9 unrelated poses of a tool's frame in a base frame.
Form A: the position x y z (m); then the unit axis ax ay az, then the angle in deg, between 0 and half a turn.
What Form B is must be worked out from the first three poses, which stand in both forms.
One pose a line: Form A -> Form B
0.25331, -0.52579, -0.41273, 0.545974, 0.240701, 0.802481, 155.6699 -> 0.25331, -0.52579, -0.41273, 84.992, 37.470, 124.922
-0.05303, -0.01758, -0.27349, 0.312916, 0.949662, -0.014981, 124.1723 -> -0.05303, -0.01758, -0.27349, 38.856, 117.922, -1.860
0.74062, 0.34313, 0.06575, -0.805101, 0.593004, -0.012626, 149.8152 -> 0.74062, 0.34313, 0.06575, -120.616, 88.841, -1.892
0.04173, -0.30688, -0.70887, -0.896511, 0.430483, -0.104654, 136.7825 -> 0.04173, -0.30688, -0.70887, -122.627, 58.883, -14.315
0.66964, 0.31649, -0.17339, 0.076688, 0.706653, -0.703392, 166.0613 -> 0.66964, 0.31649, -0.17339, 12.735, 117.348, -116.806
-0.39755, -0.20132, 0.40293, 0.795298, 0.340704, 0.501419, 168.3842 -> -0.39755, -0.20132, 0.40293, 133.916, 57.369, 84.431
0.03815, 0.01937, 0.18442, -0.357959, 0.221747, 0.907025, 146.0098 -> 0.03815, 0.01937, 0.18442, -52.266, 32.377, 132.434
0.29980, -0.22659, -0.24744, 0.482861, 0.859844, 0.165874, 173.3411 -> 0.29980, -0.22659, -0.24744, 83.700, 149.046, 28.753
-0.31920, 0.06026, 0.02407, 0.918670, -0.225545, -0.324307, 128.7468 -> -0.31920, 0.06026, 0.02407, 118.276, -29.038, -41.753
